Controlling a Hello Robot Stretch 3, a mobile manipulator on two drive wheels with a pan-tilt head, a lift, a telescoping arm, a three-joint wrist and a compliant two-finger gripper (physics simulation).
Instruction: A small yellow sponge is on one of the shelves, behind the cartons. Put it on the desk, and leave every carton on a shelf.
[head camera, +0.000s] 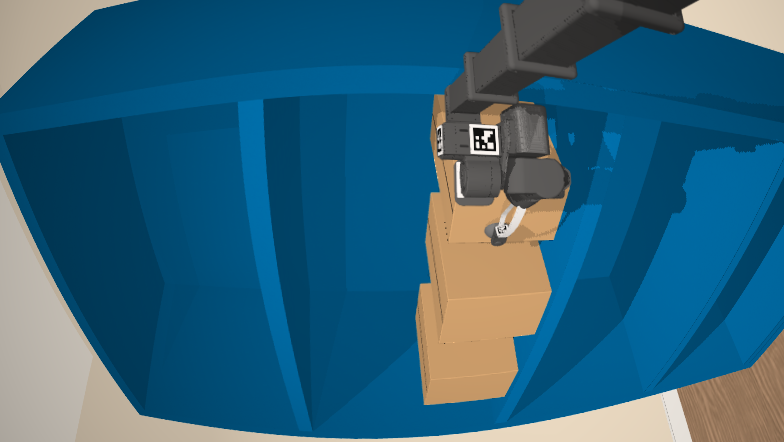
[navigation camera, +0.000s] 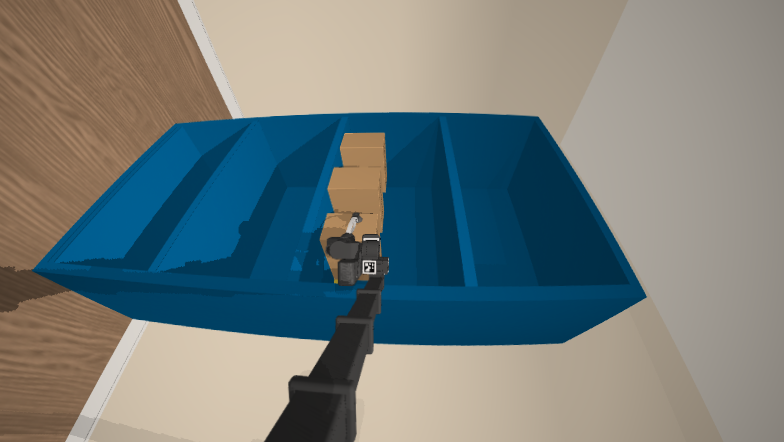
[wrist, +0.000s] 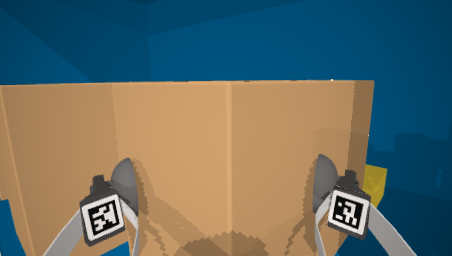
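Places are measured from the robot's base along level axes (x ahead, y left, z up), in millimetres.
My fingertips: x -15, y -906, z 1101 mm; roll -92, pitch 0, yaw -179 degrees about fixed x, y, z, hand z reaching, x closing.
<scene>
Behind a point stands the place of what it marks.
Three brown cartons stand in a row on one shelf of the blue shelf unit (head camera: 351, 79) @[x -127, y -657, z 1316 mm] (navigation camera: 466, 315) @[x -209, y -725, z 1437 mm]. The carton nearest my arm (head camera: 472, 225) (navigation camera: 336, 225) (wrist: 175, 130) has a vertical edge facing my gripper (head camera: 497, 233) (navigation camera: 355, 217) (wrist: 225, 176) @[x -16, y -906, z 1101 mm]. My gripper is open, one fingertip on each side of that edge; I cannot tell whether they touch the carton. The middle carton (head camera: 494, 274) @[x 122, y -948, z 1089 mm] (navigation camera: 354, 181) @[x 182, y -937, z 1083 mm] (wrist: 60, 140) @[x 130, y -939, z 1122 mm] and the far carton (head camera: 472, 362) @[x 317, y -1094, z 1085 mm] (navigation camera: 363, 145) @[x 352, y -1078, z 1089 mm] stand beyond. The yellow sponge (navigation camera: 336, 281) @[x -196, y -1010, z 1001 mm] (wrist: 376, 184) @[x -217, y -1027, z 1035 mm] shows partly, behind the nearest carton's right side in the wrist view. The desk does not show.
Shelf boards (head camera: 269, 247) @[x 65, y -819, z 1424 mm] (navigation camera: 458, 203) @[x 104, y -852, z 1432 mm] bound the cartons' compartment. My extended arm (head camera: 494, 65) @[x -96, y -436, z 1214 mm] (navigation camera: 340, 351) @[x -84, y -292, z 1197 mm] reaches over the unit's side panel into that compartment. A wood floor (head camera: 730, 395) @[x 691, y -1322, z 0 mm] (navigation camera: 109, 65) @[x 693, y -871, z 1 mm] and beige wall (navigation camera: 411, 60) @[x 986, y -1485, z 1293 mm] lie around the unit.
</scene>
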